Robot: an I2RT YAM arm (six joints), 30 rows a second.
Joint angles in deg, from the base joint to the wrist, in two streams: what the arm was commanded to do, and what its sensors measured. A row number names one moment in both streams.
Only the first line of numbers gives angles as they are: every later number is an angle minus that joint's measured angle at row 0.
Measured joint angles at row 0: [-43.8 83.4 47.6 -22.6 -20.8 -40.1]
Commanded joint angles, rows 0 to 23: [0.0 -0.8 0.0 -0.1 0.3 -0.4]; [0.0 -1.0 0.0 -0.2 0.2 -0.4]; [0.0 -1.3 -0.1 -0.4 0.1 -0.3]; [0.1 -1.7 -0.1 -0.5 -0.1 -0.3]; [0.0 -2.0 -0.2 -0.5 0.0 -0.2]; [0.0 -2.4 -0.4 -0.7 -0.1 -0.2]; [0.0 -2.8 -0.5 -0.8 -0.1 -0.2]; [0.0 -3.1 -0.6 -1.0 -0.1 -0.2]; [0.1 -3.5 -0.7 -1.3 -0.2 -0.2]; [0.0 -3.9 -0.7 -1.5 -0.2 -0.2]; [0.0 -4.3 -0.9 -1.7 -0.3 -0.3]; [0.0 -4.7 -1.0 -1.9 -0.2 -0.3]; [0.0 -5.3 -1.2 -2.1 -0.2 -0.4]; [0.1 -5.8 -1.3 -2.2 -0.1 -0.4]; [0.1 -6.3 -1.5 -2.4 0.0 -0.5]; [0.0 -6.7 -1.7 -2.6 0.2 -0.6]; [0.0 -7.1 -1.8 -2.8 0.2 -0.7]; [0.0 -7.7 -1.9 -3.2 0.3 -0.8]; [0.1 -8.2 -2.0 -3.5 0.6 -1.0]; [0.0 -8.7 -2.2 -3.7 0.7 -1.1]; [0.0 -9.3 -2.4 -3.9 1.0 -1.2]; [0.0 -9.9 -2.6 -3.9 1.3 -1.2]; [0.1 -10.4 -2.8 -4.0 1.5 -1.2]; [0.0 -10.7 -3.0 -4.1 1.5 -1.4]
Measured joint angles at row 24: [0.0 -9.9 -2.7 -2.9 0.7 -0.7]
